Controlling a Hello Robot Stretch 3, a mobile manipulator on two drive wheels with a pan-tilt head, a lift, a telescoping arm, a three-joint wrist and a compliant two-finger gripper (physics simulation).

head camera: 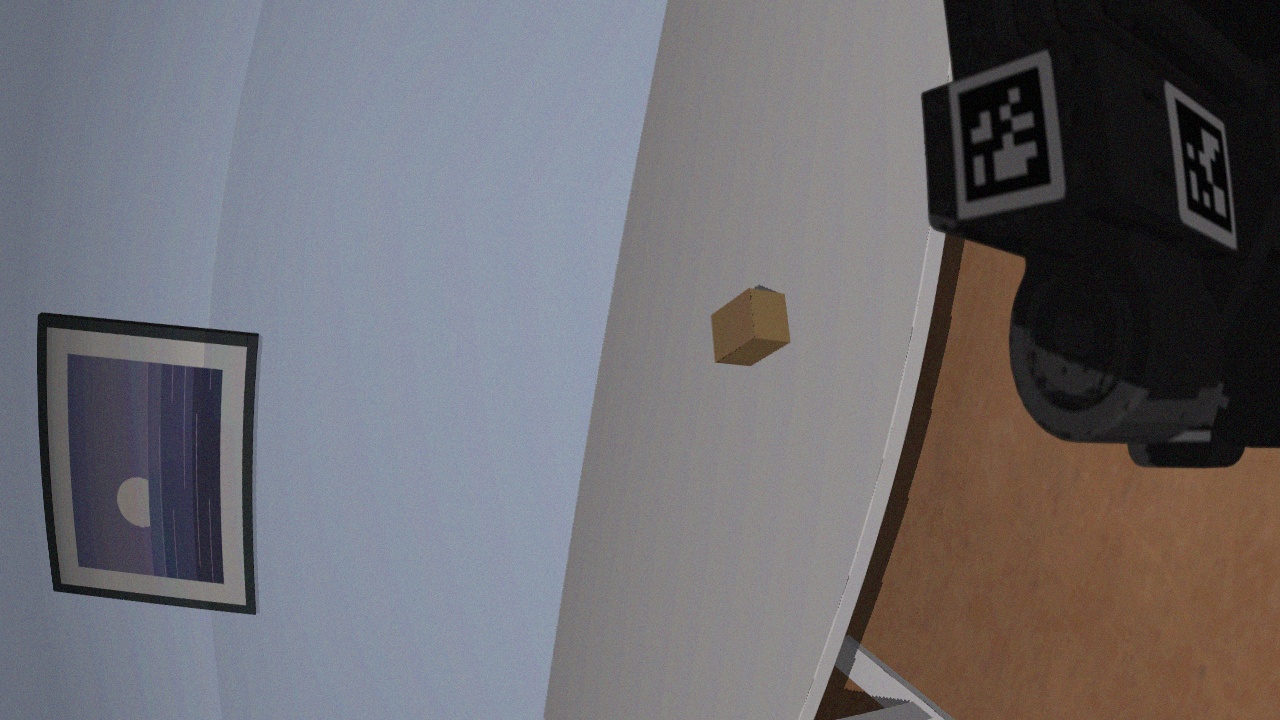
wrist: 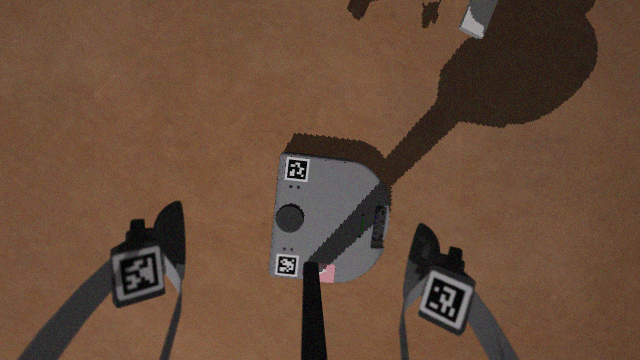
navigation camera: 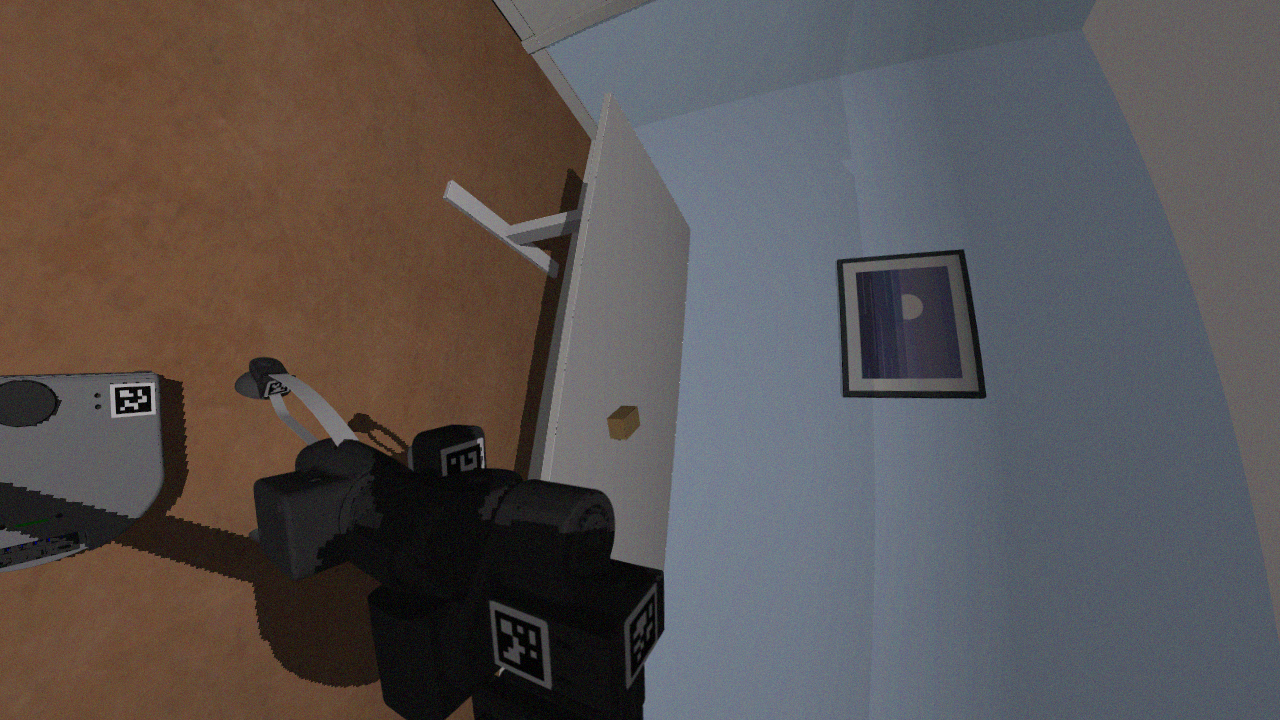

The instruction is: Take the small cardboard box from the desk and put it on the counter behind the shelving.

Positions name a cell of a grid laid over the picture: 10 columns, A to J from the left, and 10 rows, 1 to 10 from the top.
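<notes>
My gripper (navigation camera: C7), a small cardboard box (navigation camera: E6), a desk (navigation camera: E5). Small cardboard box (head camera: F5), desk (head camera: F8), a framed picture (head camera: B6). My gripper (wrist: E7). Small cardboard box out of frame in the wrist view.
</notes>
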